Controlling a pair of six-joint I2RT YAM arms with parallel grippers.
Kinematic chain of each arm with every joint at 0, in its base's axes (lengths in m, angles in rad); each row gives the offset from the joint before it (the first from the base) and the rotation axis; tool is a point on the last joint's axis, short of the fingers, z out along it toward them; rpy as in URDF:
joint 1: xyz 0 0 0.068 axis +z
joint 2: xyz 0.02 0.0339 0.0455 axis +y
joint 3: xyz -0.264 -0.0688 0 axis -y
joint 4: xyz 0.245 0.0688 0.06 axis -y
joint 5: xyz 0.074 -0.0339 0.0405 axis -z
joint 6: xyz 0.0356 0 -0.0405 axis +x
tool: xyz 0 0 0 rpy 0 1.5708 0
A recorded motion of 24 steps. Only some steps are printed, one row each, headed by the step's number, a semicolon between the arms.
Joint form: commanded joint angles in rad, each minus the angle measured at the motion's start. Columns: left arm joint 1, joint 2, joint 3, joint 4, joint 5, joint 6; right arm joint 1, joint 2, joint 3, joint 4, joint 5, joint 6.
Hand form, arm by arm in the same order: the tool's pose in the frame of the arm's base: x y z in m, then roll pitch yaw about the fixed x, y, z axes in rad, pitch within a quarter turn. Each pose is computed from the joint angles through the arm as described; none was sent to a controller.
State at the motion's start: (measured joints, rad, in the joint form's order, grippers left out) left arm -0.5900 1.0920 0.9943 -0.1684 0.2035 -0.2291; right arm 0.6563 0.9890 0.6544 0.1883 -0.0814 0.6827
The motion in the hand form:
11: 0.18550 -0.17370 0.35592 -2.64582 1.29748 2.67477; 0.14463 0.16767 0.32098 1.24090 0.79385 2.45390
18: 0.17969 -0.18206 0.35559 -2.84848 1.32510 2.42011; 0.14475 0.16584 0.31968 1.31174 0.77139 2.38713
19: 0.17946 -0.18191 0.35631 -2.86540 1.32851 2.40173; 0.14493 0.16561 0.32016 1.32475 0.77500 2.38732
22: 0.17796 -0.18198 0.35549 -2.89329 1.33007 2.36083; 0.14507 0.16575 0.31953 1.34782 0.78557 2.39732
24: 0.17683 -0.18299 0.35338 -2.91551 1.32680 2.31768; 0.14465 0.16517 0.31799 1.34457 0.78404 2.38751
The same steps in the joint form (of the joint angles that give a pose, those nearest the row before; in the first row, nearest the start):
11: -0.1274 0.0024 -0.0032 0.0239 0.0500 0.1599; 0.1547 -0.0401 -0.0760 0.4225 -0.2217 0.1396
18: -0.1662 0.0084 -0.0034 0.0345 0.0559 0.2204; 0.1695 -0.0601 -0.0674 0.3410 -0.0889 0.1319
19: -0.1663 0.0074 -0.0019 0.0342 0.0567 0.2250; 0.1695 -0.0624 -0.0620 0.3231 -0.0808 0.1267
22: -0.1694 0.0033 -0.0070 0.0343 0.0656 0.2344; 0.1703 -0.0639 -0.0572 0.2986 -0.0756 0.1151
24: -0.1732 0.0034 -0.0131 0.0348 0.0815 0.2444; 0.1713 -0.0667 -0.0654 0.3063 -0.0669 0.1152

